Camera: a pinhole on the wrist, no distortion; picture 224 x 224 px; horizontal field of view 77.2 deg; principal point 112.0 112.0 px. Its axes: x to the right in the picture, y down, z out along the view. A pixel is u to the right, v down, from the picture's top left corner.
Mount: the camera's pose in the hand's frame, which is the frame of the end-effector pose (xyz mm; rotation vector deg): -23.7 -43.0 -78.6 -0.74 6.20 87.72
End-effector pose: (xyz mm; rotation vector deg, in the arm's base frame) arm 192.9 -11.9 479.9 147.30 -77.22 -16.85
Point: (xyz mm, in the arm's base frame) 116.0 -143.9 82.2
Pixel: 120 88
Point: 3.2 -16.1 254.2
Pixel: 151 147
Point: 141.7 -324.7 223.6
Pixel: 169 27
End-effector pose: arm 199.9 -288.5 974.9 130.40 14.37 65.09
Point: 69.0 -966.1 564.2
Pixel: outside the picture
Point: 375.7 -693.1 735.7
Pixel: 161 177
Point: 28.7 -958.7 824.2
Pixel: outside the picture
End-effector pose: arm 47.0 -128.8 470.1 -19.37 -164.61 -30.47
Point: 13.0 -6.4 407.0
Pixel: 191 78
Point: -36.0 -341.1 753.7
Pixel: behind the camera
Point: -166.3 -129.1 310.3
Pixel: 71 18
